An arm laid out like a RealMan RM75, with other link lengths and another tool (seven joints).
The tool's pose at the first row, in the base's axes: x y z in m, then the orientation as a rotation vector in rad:
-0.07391 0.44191 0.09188 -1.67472 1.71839 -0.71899
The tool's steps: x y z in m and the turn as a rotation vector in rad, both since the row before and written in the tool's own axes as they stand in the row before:
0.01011 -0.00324 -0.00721 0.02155 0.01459 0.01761
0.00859 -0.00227 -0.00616 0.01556 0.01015 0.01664
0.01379 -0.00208 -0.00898 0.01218 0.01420 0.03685
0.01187 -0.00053 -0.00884 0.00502 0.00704 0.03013
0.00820 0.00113 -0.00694 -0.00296 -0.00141 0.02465
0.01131 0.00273 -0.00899 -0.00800 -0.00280 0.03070
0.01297 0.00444 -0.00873 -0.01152 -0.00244 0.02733
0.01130 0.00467 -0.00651 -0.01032 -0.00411 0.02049
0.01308 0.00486 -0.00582 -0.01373 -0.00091 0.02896
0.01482 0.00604 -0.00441 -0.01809 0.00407 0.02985
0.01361 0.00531 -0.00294 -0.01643 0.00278 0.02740
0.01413 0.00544 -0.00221 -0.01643 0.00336 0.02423
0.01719 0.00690 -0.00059 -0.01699 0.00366 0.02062
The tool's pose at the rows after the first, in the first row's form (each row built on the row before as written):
-0.07720 0.43137 0.09842 -1.64164 1.72740 -0.74074
-0.08065 0.42249 0.10354 -1.61383 1.73612 -0.75408
-0.08686 0.40844 0.10980 -1.56772 1.76319 -0.75881
-0.09433 0.39659 0.11461 -1.53356 1.78467 -0.75453
-0.10127 0.38870 0.11710 -1.51094 1.80118 -0.73901
-0.11124 0.37808 0.11907 -1.48547 1.82326 -0.71525
-0.12242 0.36628 0.11911 -1.46539 1.84526 -0.69048
-0.13194 0.35632 0.11770 -1.45145 1.86078 -0.66851
-0.14142 0.34480 0.11525 -1.43054 1.88559 -0.64220
-0.15107 0.33216 0.11049 -1.41076 1.91686 -0.61566
-0.15924 0.32076 0.10545 -1.39218 1.94436 -0.59047
-0.16734 0.30918 0.09959 -1.37658 1.97013 -0.56705
-0.17618 0.29551 0.09073 -1.36486 1.99408 -0.54486

